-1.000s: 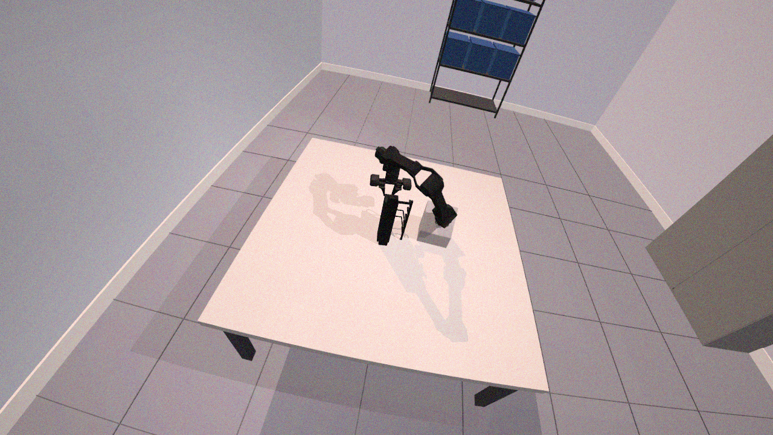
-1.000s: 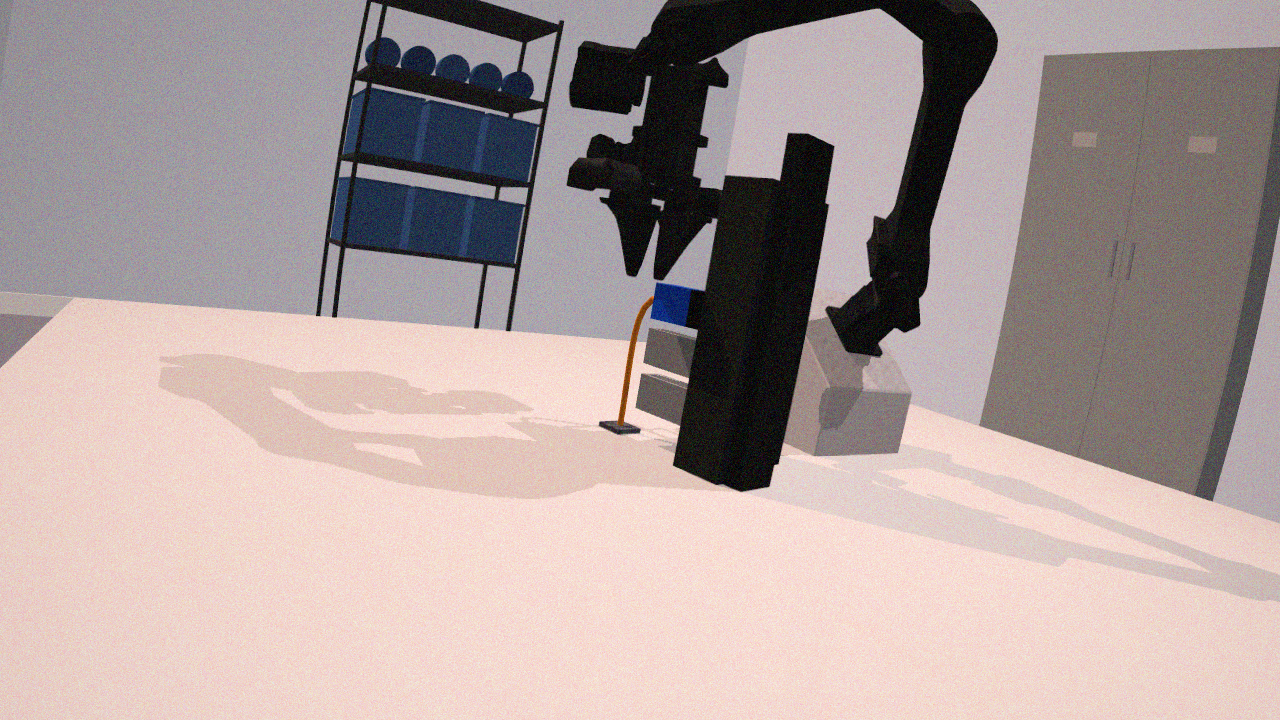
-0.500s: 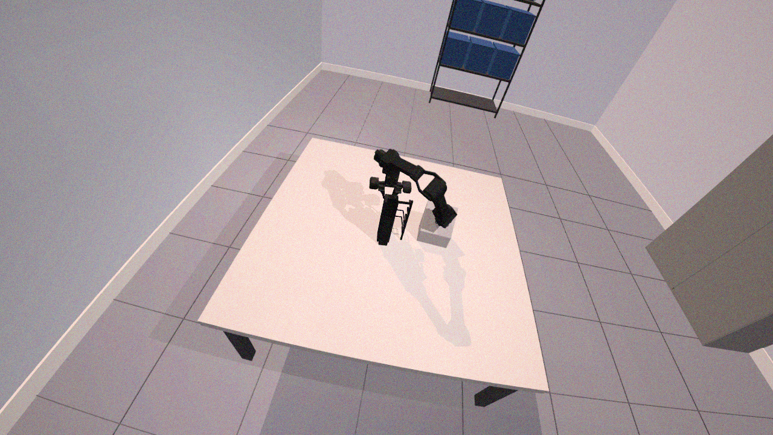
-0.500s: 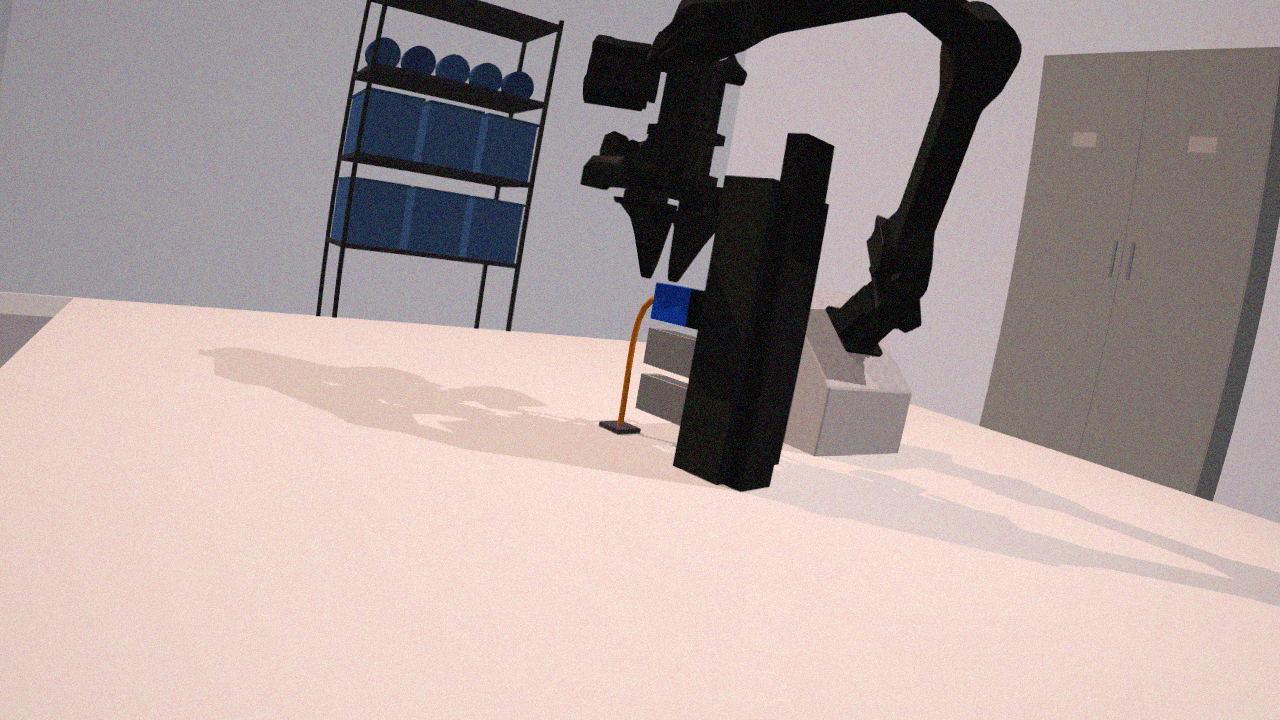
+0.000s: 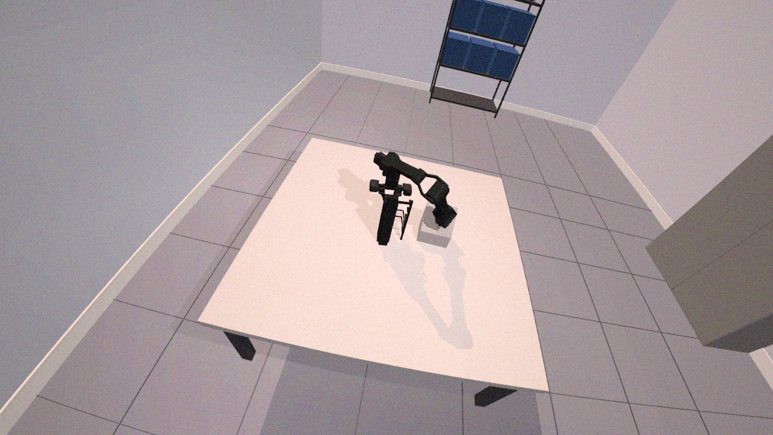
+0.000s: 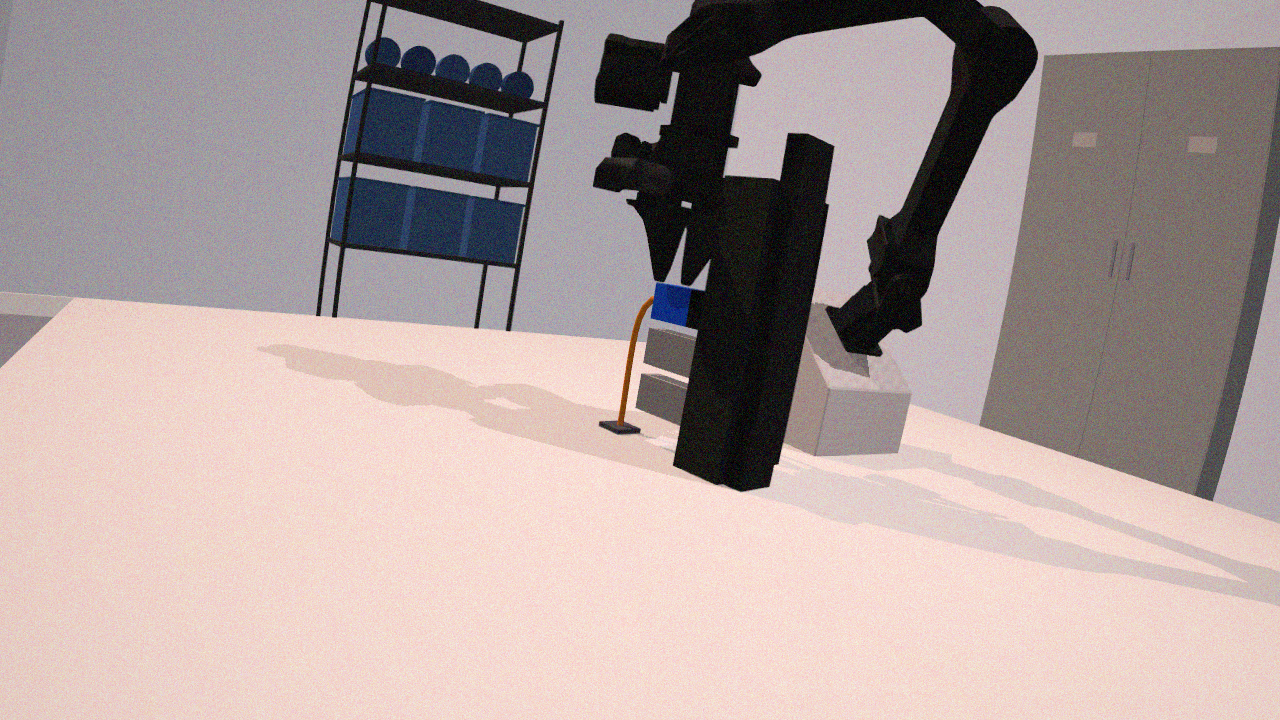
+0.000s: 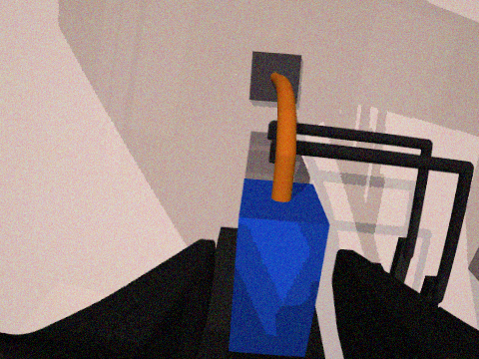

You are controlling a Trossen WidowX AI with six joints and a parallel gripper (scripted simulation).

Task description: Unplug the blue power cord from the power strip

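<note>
The blue plug lies 10 mm behind my gripper tip, 30 mm to the left of it and 10 mm below it. Also, from my gripper tip: black power strip (20 mm behind, 100 mm to the left, 30 mm below); then dark pad (10 mm ahead, 40 mm to the right, 150 mm below).
</note>
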